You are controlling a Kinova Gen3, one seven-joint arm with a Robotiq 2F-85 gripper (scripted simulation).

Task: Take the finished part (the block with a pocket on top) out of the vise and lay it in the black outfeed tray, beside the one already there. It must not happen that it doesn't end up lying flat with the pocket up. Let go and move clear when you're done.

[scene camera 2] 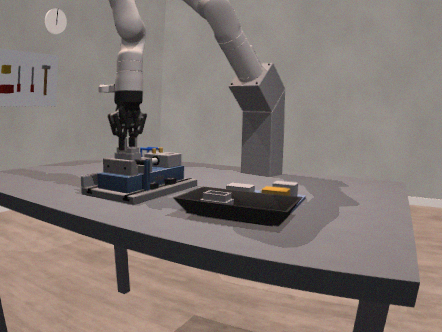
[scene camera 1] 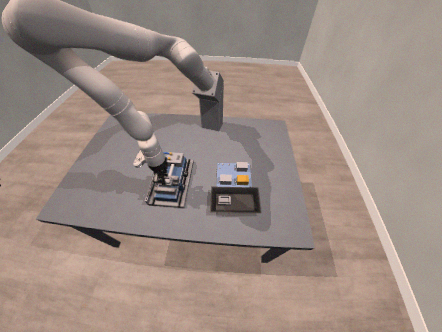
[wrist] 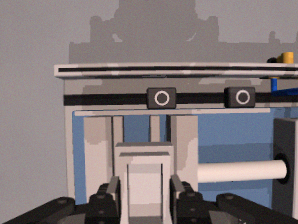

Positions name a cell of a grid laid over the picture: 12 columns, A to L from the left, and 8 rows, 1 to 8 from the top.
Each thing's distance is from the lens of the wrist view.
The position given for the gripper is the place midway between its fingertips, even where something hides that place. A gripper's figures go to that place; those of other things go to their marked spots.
gripper (wrist: F7): 17 cm
white screw rod (wrist: K7): 23 cm
